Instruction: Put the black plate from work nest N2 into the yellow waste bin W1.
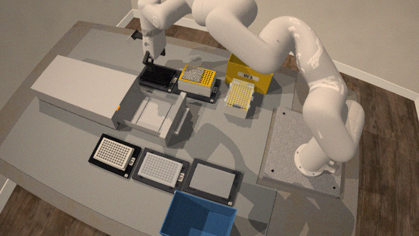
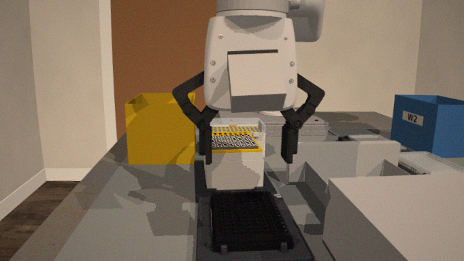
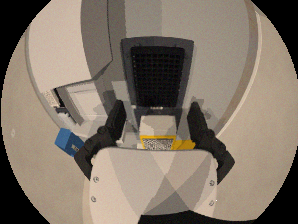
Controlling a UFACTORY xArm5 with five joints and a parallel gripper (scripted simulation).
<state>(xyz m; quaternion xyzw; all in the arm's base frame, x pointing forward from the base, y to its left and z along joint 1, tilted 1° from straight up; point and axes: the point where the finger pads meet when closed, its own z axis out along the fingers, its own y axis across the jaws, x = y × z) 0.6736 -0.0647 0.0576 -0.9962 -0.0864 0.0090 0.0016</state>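
The black plate lies 80 mm below my hand. From my hand the other things lie so: work nest N2: 90 mm below; yellow-topped tip box: 170 mm behind, 50 mm below, 40 mm to the right; drawer: 180 mm to the left, 80 mm below, 60 mm behind.
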